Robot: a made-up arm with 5 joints.
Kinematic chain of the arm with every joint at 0, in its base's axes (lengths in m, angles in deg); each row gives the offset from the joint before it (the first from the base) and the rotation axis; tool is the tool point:
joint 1: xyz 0 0 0.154 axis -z
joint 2: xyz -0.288 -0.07 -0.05 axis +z
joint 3: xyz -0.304 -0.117 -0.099 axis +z
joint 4: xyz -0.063 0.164 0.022 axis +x
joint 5: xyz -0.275 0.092 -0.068 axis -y
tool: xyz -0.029 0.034 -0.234
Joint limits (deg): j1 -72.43..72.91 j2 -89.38..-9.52 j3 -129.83..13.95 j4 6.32..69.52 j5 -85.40..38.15
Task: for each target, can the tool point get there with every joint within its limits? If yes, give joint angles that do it. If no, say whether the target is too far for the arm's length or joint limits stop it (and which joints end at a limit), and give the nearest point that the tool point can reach.
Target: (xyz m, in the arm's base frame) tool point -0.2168 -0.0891 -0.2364
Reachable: yes | joints 13.92 -62.85 -105.58 11.94 21.91
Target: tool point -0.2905 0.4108 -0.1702
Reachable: yes | joints -17.28 -49.40 -40.58 29.34 -6.62
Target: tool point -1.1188 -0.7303 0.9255
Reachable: no: too far | nearest point -1.0066 -0.6571 0.1248 | short by 0.812 m
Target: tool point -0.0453 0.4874 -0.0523
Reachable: yes | joints 16.57 -25.80 -72.31 30.14 -58.68
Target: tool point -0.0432 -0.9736 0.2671
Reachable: no: joint limits stop it (at a limit: joint 2, joint 3, joint 4, joint 5) | nearest point -0.0263 -0.5922 0.0506 | short by 0.439 m
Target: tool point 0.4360 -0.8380 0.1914
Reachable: no: joint limits stop it (at a limit: joint 1, joint 2, joint 3, joint 4) | nearest point 0.2189 -0.5381 0.0389 | short by 0.400 m
